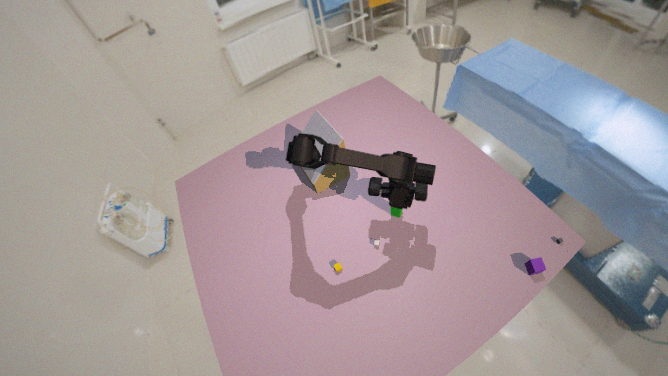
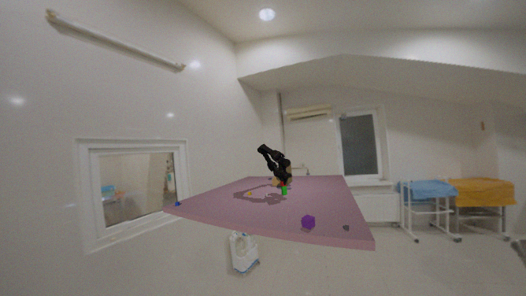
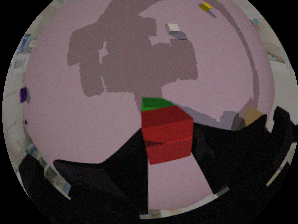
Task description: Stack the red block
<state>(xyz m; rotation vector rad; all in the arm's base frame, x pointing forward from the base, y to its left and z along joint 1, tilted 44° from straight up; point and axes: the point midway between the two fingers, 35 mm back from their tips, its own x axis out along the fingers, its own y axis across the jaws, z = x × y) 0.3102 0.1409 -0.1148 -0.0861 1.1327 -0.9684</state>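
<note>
Now: the red block 1 cm above my gripper tip. From my gripper tip the other things lie so: small white piece 8 cm ahead, 12 cm to the right, 7 cm below; purple block 43 cm ahead, 30 cm to the left, 6 cm below; small yellow block 9 cm ahead, 28 cm to the right, 7 cm below.
</note>
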